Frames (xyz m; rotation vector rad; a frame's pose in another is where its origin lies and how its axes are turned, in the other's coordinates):
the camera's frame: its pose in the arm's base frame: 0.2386 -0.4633 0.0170 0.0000 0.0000 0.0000
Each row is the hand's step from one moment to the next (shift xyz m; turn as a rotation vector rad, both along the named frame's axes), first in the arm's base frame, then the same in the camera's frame.
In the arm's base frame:
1: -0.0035 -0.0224 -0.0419 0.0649 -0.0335 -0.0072
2: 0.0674 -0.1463 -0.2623 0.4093 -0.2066 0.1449
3: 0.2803 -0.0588 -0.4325 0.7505 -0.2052 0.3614
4: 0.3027 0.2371 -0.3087 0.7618 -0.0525 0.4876
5: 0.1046 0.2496 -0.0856 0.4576 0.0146 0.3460
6: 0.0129 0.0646 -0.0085 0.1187 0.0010 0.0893
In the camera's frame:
1: -0.0035 -0.0224 -0.0419 0.0649 -0.0335 -0.0072
2: 0.0674 -0.1463 -0.2623 0.4093 -0.2066 0.1449
3: 0.2803 -0.0588 -0.4325 0.7505 -0.2052 0.3614
4: 0.3027 0.2371 -0.3087 0.7618 -0.0525 0.4876
5: 0.1046 0.2496 -0.0856 0.4576 0.0146 0.3460
6: 0.0129 0.0646 -0.0085 0.1187 0.0010 0.0893

